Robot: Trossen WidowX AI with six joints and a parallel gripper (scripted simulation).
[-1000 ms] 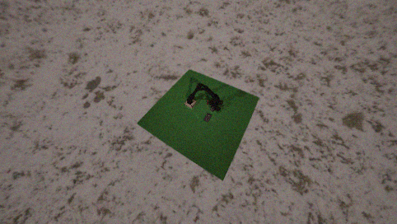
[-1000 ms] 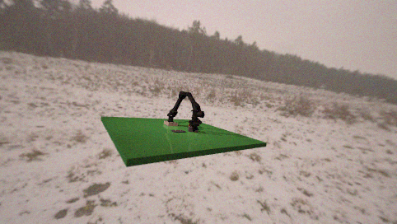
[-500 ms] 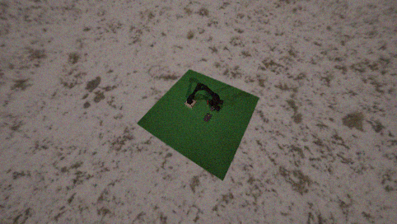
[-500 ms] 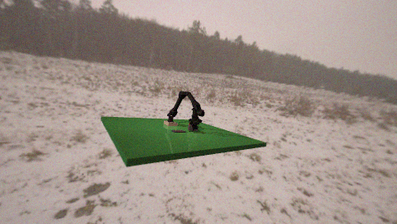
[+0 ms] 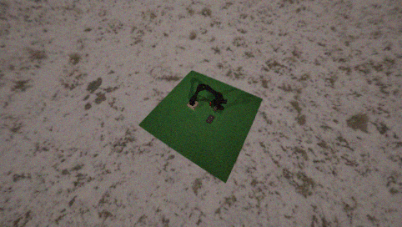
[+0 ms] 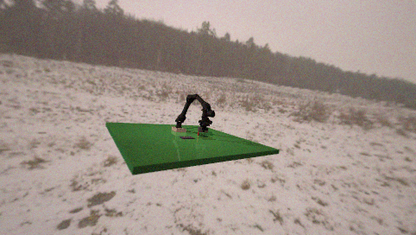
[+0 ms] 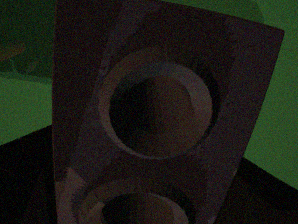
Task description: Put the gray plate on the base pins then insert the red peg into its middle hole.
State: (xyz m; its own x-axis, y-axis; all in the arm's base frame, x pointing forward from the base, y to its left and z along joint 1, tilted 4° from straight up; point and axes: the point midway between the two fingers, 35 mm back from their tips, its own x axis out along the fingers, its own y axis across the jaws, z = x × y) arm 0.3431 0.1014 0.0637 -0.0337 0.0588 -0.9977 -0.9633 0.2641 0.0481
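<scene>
Now: gripper tip 16 cm to the left of the base and 6 cm above it. From my gripper tip the other things lie so: gray plate 3 cm above; then red peg 12 cm behind, 3 cm to the left, 3 cm below.
</scene>
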